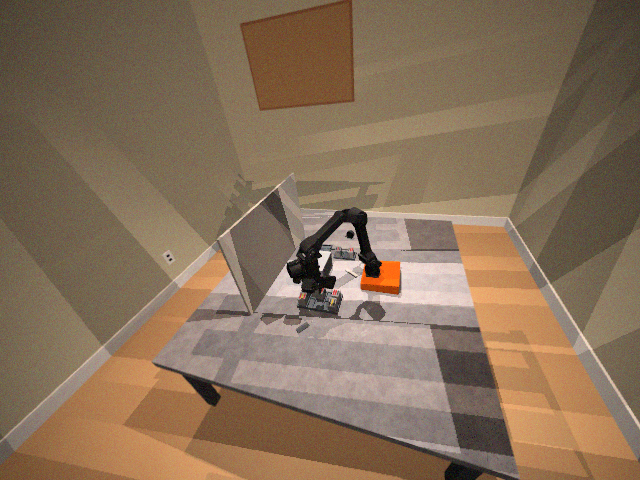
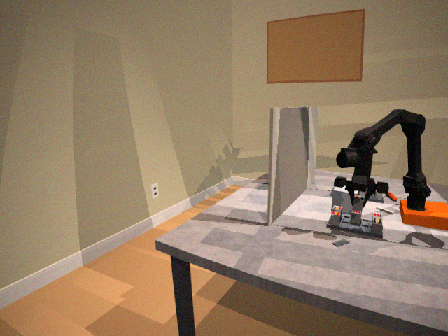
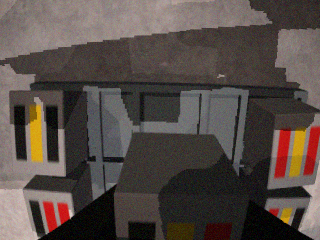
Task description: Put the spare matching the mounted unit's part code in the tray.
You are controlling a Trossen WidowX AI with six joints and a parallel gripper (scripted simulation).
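Right now the grey tray is 13 cm ahead of my gripper tip, 40 cm to the right of it and 9 cm below it. Also, from my gripper tip: small dark flat piece 3 cm ahead, 13 cm to the left, 9 cm below; grey mounted unit 7 cm ahead, 21 cm to the right, 4 cm below; tall grey panel 31 cm ahead, 21 cm to the right, 13 cm above.
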